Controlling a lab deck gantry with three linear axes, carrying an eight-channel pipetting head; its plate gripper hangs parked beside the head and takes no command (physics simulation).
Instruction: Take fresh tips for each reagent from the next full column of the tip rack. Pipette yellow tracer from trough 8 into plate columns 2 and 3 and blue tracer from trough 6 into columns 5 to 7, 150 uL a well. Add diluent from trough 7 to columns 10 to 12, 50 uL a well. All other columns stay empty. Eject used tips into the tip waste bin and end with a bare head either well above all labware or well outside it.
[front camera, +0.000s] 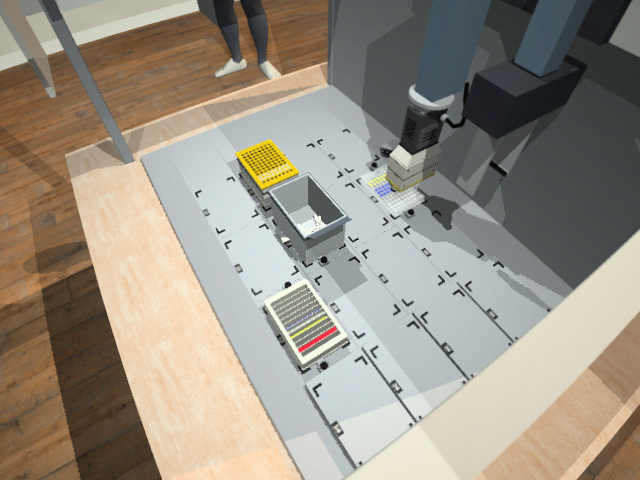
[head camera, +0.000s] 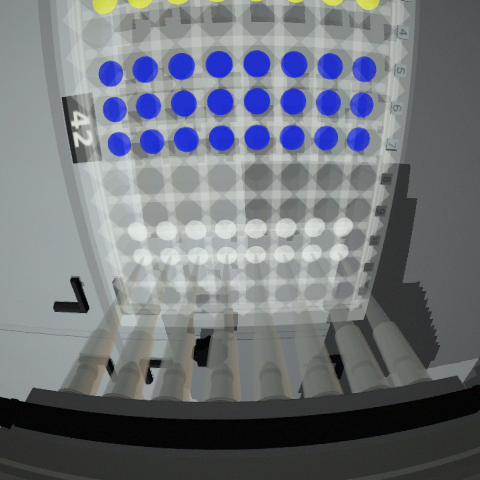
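The clear plate (front camera: 417, 199) (head camera: 240, 316) holds yellow wells, blue wells in columns 5 to 7 and whitish liquid in columns 10 and 11. Part of the yellow shows at the top edge of the head view. The pipetting head (front camera: 413, 165) is low over the plate. Eight tips (head camera: 270, 330) are mounted and point down at about column 11; whether their ends are inside the wells is hard to tell. The parked plate gripper (front camera: 497, 167) hangs beside the head, its fingers unclear. The yellow tip rack (front camera: 267, 162) has whitish rows near its front. The trough rack (front camera: 306, 324) shows blue, yellow and red strips.
The deep grey tip waste bin (front camera: 338, 230), with white used tips inside, stands between the tip rack and the trough rack. A dark box (front camera: 511, 98) on a blue column hangs right of the head. A dark wall (front camera: 496, 217) rises behind the plate.
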